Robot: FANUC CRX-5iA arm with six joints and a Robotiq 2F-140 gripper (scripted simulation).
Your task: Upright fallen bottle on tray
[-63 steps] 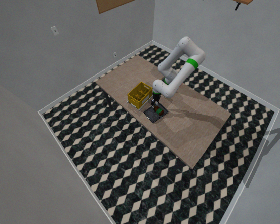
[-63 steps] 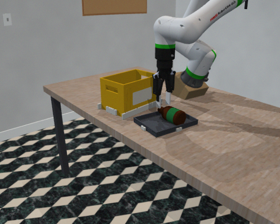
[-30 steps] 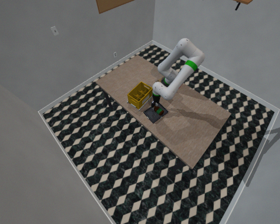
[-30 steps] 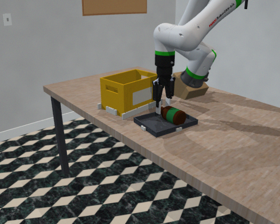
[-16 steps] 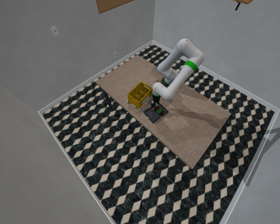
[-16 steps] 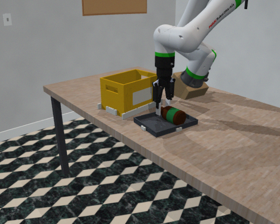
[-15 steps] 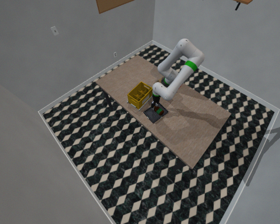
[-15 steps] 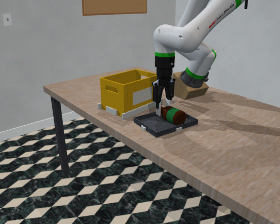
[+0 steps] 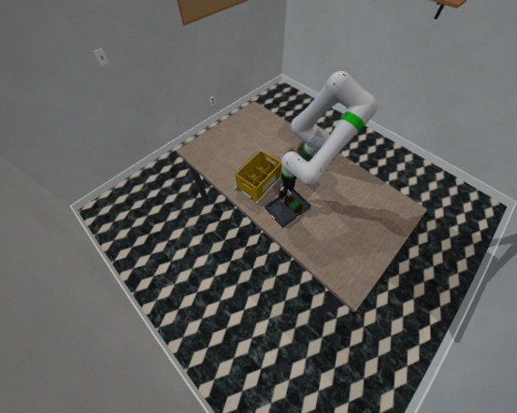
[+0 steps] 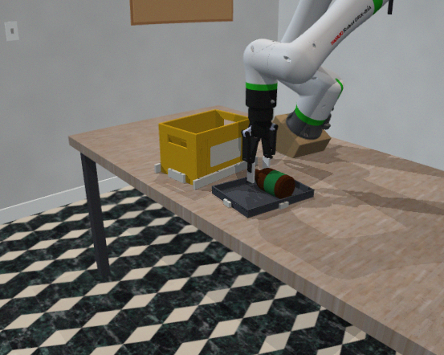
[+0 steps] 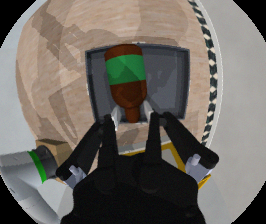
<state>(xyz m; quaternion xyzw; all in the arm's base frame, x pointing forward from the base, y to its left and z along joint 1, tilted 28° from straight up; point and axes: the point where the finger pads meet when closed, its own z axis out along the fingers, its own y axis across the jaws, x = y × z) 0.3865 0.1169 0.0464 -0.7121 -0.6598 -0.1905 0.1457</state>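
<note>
Now: hand 5 cm to the right of the bottle and 2 cm above it. Also, from my hand: yellow crate 2 cm ahead, 24 cm to the right, 2 cm above; then dark grey tray 3 cm ahead, 5 cm to the left, 5 cm below.
</note>
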